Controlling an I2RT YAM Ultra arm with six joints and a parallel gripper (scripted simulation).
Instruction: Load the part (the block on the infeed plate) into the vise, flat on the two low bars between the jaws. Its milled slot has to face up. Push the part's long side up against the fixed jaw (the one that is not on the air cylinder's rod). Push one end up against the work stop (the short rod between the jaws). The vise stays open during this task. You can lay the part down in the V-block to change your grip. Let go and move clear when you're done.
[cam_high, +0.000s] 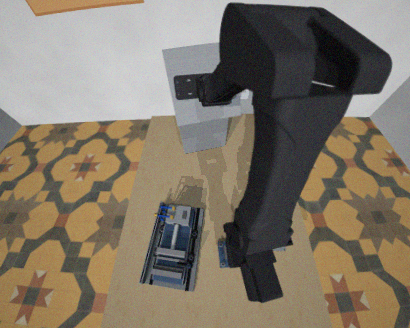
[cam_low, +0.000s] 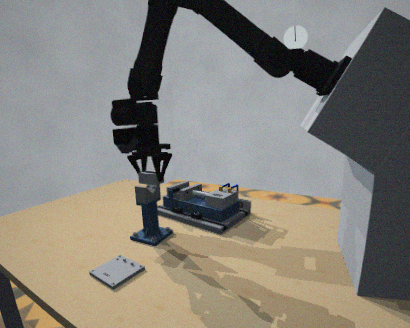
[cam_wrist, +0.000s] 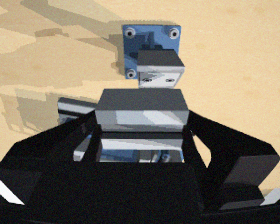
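Right now the part is 10 mm above my hand. From my hand the other things lie so: air cylinder rod: 60 mm behind, 200 mm to the right, 100 mm below; V-block post: 10 mm ahead, 120 mm below; work stop: 30 mm ahead, 170 mm to the right, 90 mm below.
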